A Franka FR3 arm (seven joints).
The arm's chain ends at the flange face. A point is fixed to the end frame.
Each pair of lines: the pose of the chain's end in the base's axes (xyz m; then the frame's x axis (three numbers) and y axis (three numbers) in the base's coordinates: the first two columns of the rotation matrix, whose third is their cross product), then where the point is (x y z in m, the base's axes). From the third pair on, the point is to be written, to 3 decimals.
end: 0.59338, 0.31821, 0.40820, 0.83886, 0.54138, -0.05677, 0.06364, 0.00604, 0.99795
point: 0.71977 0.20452 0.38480
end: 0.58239, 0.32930, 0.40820, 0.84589, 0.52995, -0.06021, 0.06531, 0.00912, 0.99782
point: 0.70722 0.21385 0.38505
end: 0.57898, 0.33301, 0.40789, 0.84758, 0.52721, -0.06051, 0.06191, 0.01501, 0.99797
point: 0.704 0.217 0.386
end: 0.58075, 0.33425, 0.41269, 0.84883, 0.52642, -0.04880, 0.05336, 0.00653, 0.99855
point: 0.705 0.218 0.391
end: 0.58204, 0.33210, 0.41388, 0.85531, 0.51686, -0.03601, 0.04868, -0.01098, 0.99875
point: 0.705 0.215 0.391
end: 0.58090, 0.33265, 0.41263, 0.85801, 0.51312, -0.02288, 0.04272, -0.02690, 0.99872
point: 0.704 0.215 0.388
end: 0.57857, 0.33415, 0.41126, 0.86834, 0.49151, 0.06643, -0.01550, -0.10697, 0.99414
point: 0.700 0.216 0.384
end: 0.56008, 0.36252, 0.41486, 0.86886, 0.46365, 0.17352, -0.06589, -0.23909, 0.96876
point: 0.682 0.247 0.378
